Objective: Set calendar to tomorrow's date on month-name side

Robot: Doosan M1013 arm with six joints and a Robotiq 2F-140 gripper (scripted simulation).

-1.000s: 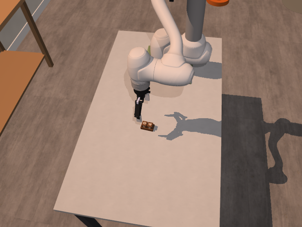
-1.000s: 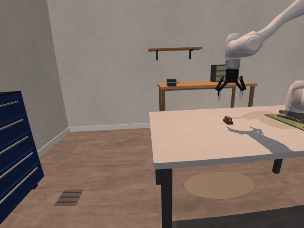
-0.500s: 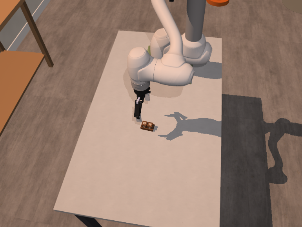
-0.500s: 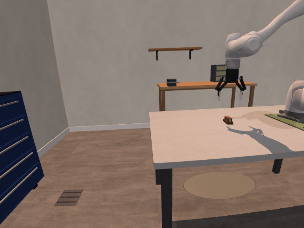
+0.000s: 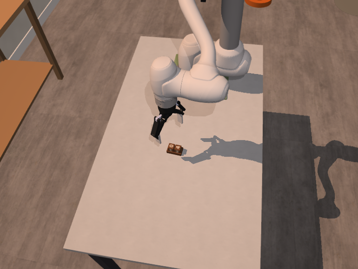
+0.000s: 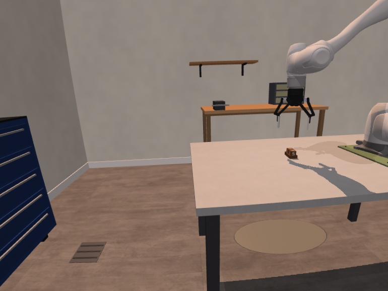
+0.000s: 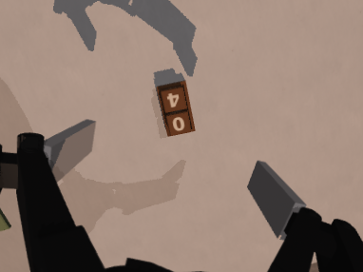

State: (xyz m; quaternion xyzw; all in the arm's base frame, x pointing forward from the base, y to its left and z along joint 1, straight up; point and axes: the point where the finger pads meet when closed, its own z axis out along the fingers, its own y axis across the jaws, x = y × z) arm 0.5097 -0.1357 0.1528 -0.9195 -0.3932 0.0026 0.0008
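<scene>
The brown digit cube is 140 mm below my hand. From my hand the other things lie so: tray: 150 mm below, 20 mm to the left, 10 mm ahead.
</scene>
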